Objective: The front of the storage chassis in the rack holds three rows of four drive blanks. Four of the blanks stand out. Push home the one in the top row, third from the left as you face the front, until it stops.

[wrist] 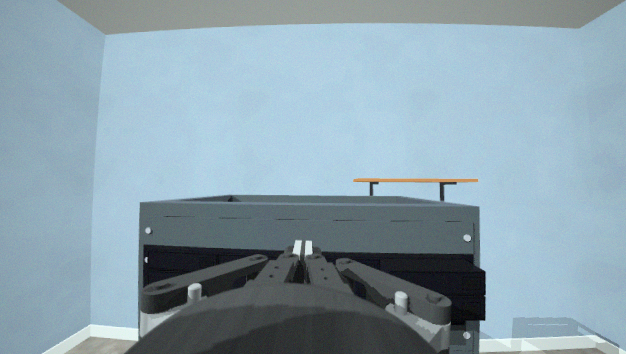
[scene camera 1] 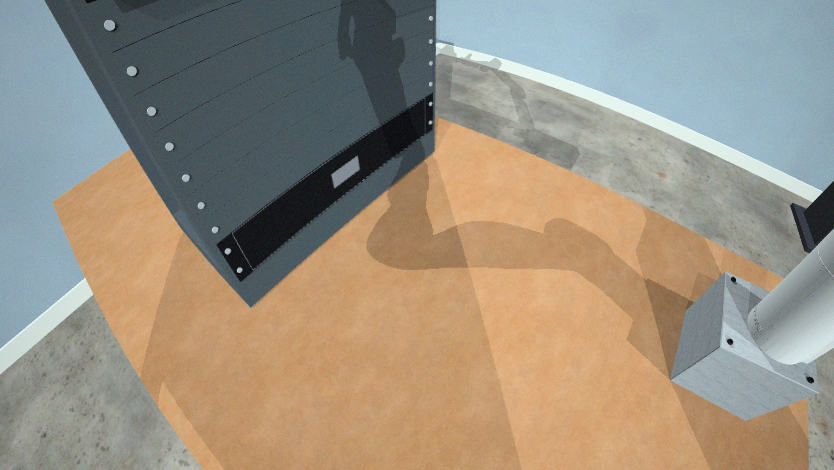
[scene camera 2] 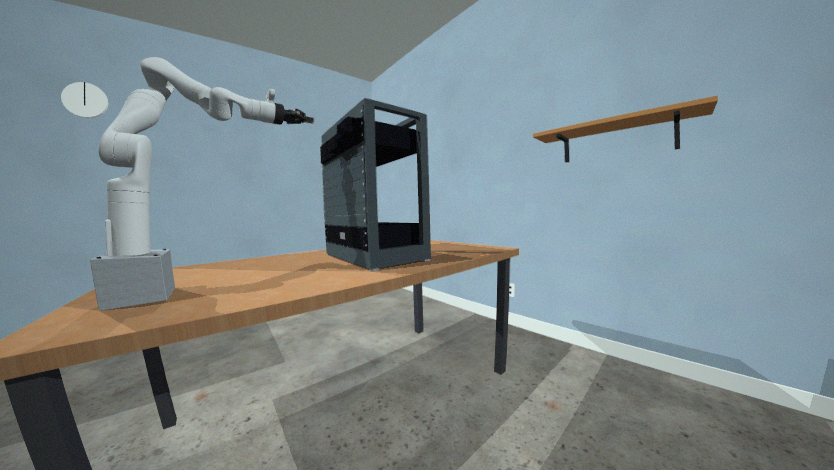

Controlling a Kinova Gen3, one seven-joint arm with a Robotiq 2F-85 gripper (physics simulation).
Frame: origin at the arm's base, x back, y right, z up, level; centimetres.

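Seen in the pictures: gripper, fingertip midpoint: (wrist: 303,252) (scene camera 2: 314,120); arm's base, origin of the base link: (scene camera 1: 776,334) (scene camera 2: 130,253).
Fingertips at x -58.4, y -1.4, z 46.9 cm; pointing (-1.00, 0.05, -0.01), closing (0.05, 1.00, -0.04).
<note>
Offsets run from my fingertips to a thing's top centre. "pt": to the spot under its first point. Level surfaces: height alone.
The rack (scene camera 1: 198,192) (scene camera 2: 370,186) (wrist: 310,230) is dark grey. The black storage chassis (scene camera 2: 344,138) (wrist: 180,260) is near its top. In the wrist view, a blank {dx -10.2, dy +16.0, dz -3.9 cm} (wrist: 430,264) at the right end of the top row stands out clearly, with another protruding blank (wrist: 472,307) below it. The third blank {pt dx -8.7, dy +8.8, dz -4.4 cm} (wrist: 369,262) of the top row is mostly hidden behind my right finger; how far it stands out cannot be told. My gripper (scene camera 2: 312,120) (wrist: 303,252) is shut and empty, a short way in front of the rack's upper front, apart from it.
A black panel {dx -12.1, dy -0.4, dz -43.7 cm} (scene camera 1: 291,216) (scene camera 2: 356,238) with a light label is low in the rack. The rack and the arm's metal base block (scene camera 1: 700,332) (scene camera 2: 133,283) stand on the wooden table {dz -59.9 cm} (scene camera 1: 350,361) (scene camera 2: 250,303). A wall shelf (scene camera 2: 624,120) (wrist: 415,180) hangs beyond the rack.
</note>
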